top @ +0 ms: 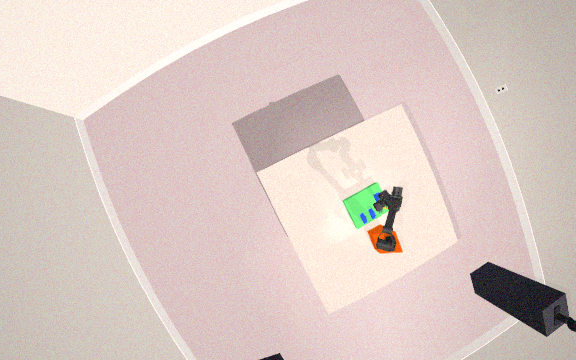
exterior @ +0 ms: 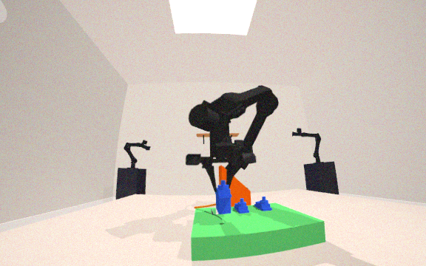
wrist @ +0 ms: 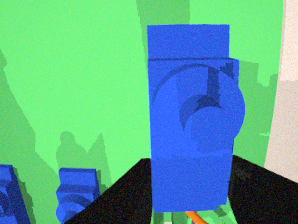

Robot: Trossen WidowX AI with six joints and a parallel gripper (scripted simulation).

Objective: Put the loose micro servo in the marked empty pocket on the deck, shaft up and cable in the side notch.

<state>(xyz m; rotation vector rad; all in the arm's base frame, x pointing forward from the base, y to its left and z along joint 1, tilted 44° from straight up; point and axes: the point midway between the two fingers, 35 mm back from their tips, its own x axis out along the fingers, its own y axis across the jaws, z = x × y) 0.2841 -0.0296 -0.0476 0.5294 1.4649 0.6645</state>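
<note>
Now: gripper tip 2 cm short of the green deck, 8 cm to the right of it and 10 cm above it.
</note>
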